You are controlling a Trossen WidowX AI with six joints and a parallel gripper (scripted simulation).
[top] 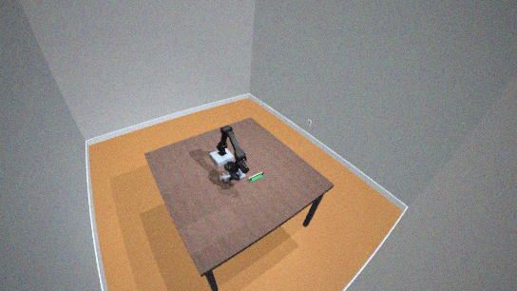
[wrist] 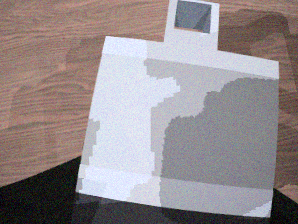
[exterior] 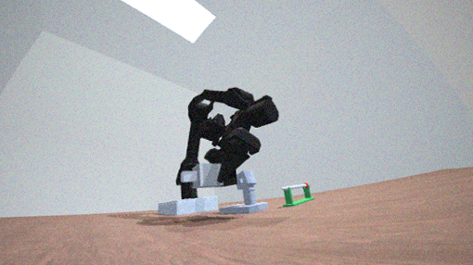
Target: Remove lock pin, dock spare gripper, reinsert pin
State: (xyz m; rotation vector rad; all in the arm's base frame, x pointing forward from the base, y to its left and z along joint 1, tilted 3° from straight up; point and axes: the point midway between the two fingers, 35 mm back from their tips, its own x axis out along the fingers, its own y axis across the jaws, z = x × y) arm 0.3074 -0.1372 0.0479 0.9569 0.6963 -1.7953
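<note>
Right now the grey mount is 130 mm to the left of my gripper tip, 20 mm below it and 10 mm behind it. Also, from my gripper tip: cradle (230 mm to the left, 110 mm ahead, 50 mm below); spare gripper (20 mm above, 10 mm to the right).
</note>
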